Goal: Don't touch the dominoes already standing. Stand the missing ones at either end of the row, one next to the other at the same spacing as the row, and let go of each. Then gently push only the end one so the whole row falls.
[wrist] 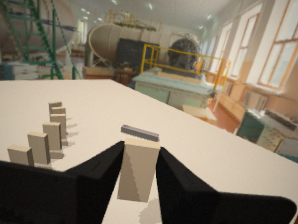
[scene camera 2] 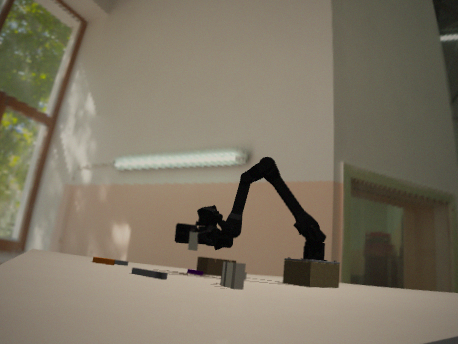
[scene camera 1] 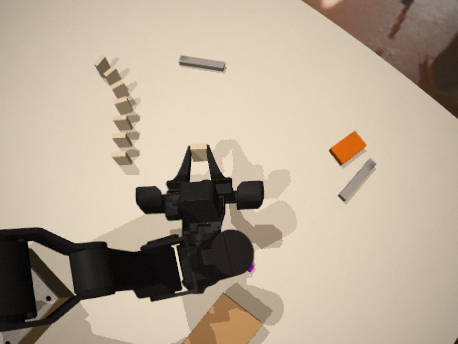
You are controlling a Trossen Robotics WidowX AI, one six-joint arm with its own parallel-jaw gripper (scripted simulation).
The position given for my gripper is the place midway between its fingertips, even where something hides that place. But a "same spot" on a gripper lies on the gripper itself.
My gripper shows in the wrist view, in scene camera 2 and in scene camera 1 (198,146). One and the same spot on my gripper: (wrist: 89,185) is (scene camera 2: 207,229).
